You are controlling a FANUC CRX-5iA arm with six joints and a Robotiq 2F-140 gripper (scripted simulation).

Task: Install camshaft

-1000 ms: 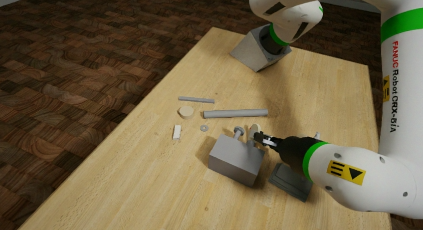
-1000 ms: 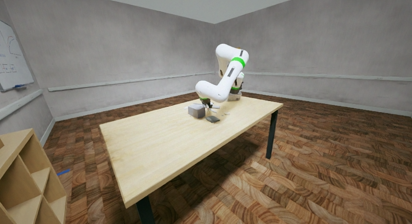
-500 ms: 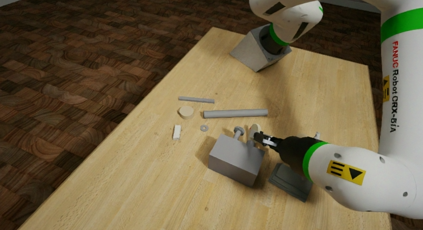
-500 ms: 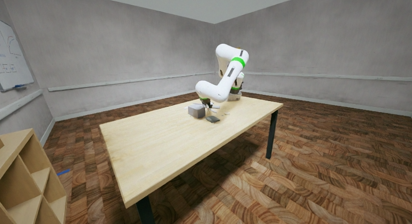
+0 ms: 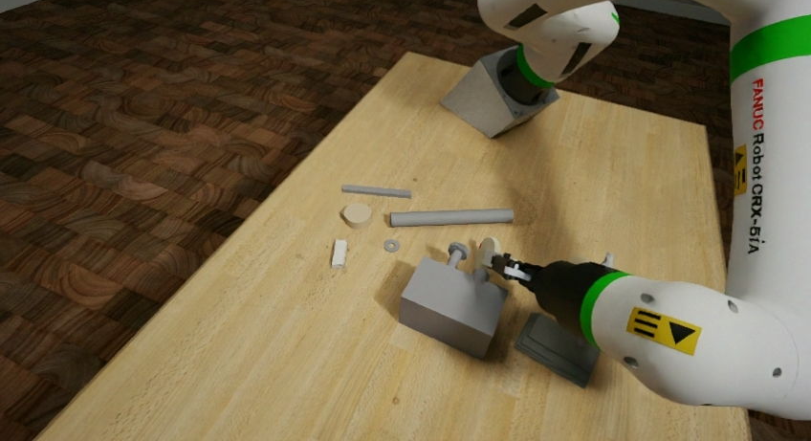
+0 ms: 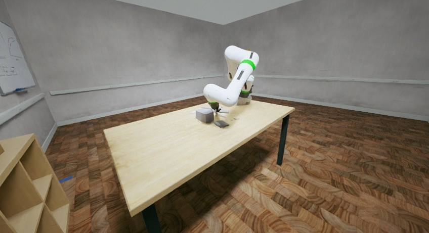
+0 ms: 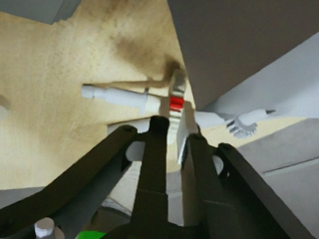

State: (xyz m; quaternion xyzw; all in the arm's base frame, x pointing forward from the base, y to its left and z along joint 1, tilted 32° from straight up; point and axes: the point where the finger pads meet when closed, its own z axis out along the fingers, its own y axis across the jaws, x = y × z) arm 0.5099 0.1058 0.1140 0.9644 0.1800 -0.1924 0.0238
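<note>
The small crank gear is 10 mm ahead of my hand and 70 mm to the right of it. Round my hand: grey plate: 60 mm ahead, 140 mm to the left, 60 mm below; then long grey rod: 100 mm behind, 130 mm to the right, 50 mm below; then tan disc: 120 mm behind, 140 mm to the left, 60 mm below.
</note>
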